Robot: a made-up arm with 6 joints. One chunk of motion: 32 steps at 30 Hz.
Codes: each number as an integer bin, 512 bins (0 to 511) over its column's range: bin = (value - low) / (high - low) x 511, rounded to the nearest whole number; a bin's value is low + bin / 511 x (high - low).
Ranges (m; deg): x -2.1..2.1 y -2.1..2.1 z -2.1..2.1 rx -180..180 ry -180..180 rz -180..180
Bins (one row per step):
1: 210 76 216 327 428 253
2: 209 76 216 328 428 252
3: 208 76 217 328 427 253
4: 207 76 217 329 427 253
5: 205 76 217 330 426 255
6: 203 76 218 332 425 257
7: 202 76 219 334 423 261
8: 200 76 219 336 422 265
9: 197 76 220 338 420 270
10: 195 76 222 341 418 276
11: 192 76 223 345 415 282
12: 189 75 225 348 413 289
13: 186 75 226 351 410 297
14: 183 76 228 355 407 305
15: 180 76 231 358 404 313
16: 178 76 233 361 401 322
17: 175 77 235 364 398 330
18: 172 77 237 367 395 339
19: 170 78 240 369 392 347
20: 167 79 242 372 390 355
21: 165 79 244 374 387 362
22: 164 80 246 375 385 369
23: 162 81 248 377 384 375
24: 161 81 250 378 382 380
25: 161 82 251 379 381 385
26: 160 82 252 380 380 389
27: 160 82 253 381 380 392
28: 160 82 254 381 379 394
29: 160 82 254 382 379 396
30: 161 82 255 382 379 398
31: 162 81 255 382 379 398
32: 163 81 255 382 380 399
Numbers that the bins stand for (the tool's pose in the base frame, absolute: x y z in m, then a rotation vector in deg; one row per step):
1: -0.3740 -1.4753 -0.3247 50.37 121.53 -1.76
2: -0.3822 -1.4753 -0.3247 51.08 121.53 -2.47
3: -0.3904 -1.4753 -0.3164 51.08 120.82 -1.76
4: -0.3986 -1.4753 -0.3164 51.78 120.82 -1.76
5: -0.4151 -1.4753 -0.3164 52.49 120.12 -0.35
6: -0.4315 -1.4753 -0.3082 53.89 119.41 1.06
7: -0.4397 -1.4753 -0.3000 55.30 118.00 3.87
8: -0.4562 -1.4753 -0.3000 56.71 117.30 6.69
9: -0.4808 -1.4753 -0.2918 58.12 115.89 10.22
10: -0.4973 -1.4753 -0.2753 60.23 114.48 14.44
11: -0.5219 -1.4753 -0.2671 63.05 112.37 18.67
12: -0.5466 -1.4836 -0.2507 65.17 110.96 23.60
13: -0.5712 -1.4836 -0.2425 67.28 108.85 29.24
14: -0.5959 -1.4753 -0.2260 70.10 106.73 34.87
15: -0.6205 -1.4753 -0.2014 72.21 104.62 40.51
16: -0.6370 -1.4753 -0.1849 74.32 102.50 46.85
17: -0.6616 -1.4671 -0.1685 76.44 100.39 52.49
18: -0.6863 -1.4671 -0.1521 78.55 98.28 58.83
19: -0.7027 -1.4589 -0.1274 79.96 96.16 64.46
20: -0.7274 -1.4507 -0.1110 82.07 94.76 70.10
21: -0.7438 -1.4507 -0.0945 83.48 92.64 75.03
22: -0.7521 -1.4425 -0.0781 84.19 91.23 79.96
23: -0.7685 -1.4342 -0.0616 85.60 90.53 84.19
24: -0.7767 -1.4342 -0.0452 86.30 89.12 87.71
25: -0.7767 -1.4260 -0.0370 87.01 88.41 91.23
26: -0.7849 -1.4260 -0.0288 87.71 87.71 94.05
27: -0.7849 -1.4260 -0.0205 88.41 87.71 96.16
28: -0.7849 -1.4260 -0.0123 88.41 87.01 97.57
29: -0.7849 -1.4260 -0.0123 89.12 87.01 98.98
30: -0.7767 -1.4260 -0.0041 89.12 87.01 100.39
31: -0.7685 -1.4342 -0.0041 89.12 87.01 100.39
32: -0.7603 -1.4342 -0.0041 89.12 87.71 101.10

